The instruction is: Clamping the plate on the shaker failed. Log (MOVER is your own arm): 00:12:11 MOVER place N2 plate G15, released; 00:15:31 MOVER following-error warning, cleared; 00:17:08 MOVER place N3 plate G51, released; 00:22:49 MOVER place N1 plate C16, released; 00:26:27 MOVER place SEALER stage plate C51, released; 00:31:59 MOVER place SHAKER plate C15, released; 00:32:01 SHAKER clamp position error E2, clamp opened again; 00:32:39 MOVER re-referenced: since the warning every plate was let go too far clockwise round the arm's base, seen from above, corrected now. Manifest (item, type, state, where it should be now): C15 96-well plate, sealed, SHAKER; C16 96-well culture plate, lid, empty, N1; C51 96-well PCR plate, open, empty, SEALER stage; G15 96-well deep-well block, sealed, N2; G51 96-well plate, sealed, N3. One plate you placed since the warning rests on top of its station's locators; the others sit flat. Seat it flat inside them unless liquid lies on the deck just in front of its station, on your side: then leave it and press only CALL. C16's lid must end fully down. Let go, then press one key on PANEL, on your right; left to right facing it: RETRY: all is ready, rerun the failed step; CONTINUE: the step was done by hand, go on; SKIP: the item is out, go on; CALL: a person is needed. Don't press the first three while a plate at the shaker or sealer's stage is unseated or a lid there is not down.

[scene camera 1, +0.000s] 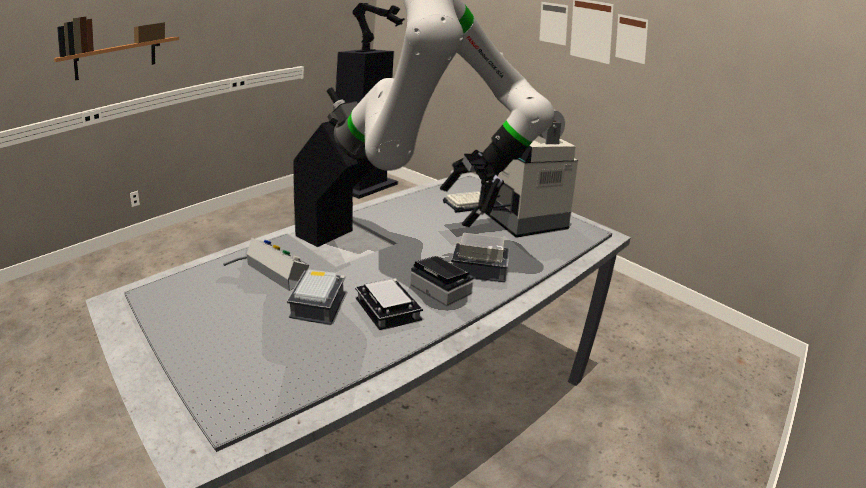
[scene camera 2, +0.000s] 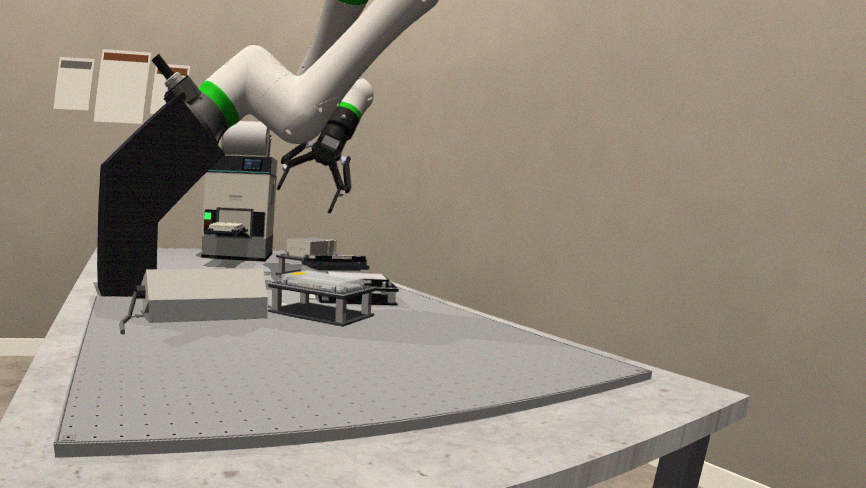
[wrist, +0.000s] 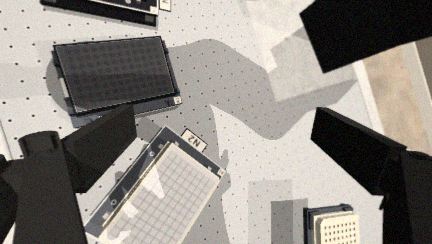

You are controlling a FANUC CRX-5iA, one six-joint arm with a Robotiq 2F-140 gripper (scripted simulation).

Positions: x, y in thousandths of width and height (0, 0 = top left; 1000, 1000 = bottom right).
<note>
In view: my gripper (scene camera 2: 352, 409), a dark sealed plate (scene camera 1: 503, 546), a lidded culture plate (scene camera 1: 364, 583), a key panel (scene camera 1: 304, 528), a sealer (scene camera 2: 286, 403) and a shaker (scene camera 1: 505, 601).
The dark sealed plate shows as well in the wrist view (wrist: 233, 309). The lidded culture plate shows as well in scene camera 2 (scene camera 2: 355, 567). My gripper is seen too in scene camera 1 (scene camera 1: 524, 425) and in the wrist view (wrist: 520, 502). The wrist view misses the lidded culture plate: it is out of frame.
</note>
